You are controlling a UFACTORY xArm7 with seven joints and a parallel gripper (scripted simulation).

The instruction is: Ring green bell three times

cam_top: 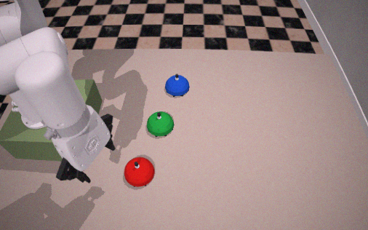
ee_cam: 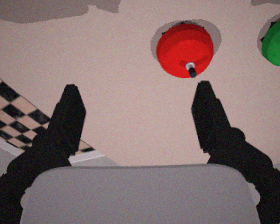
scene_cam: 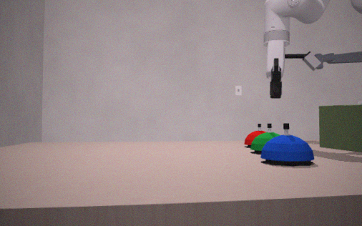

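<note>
The green bell lies 200 mm to the left of my hand, 120 mm below it and 120 mm ahead of it. From my hand the other things lie so: red bell 120 mm below, 70 mm ahead, 40 mm to the left; then blue bell 360 mm to the left, 170 mm ahead, 120 mm below.
</note>
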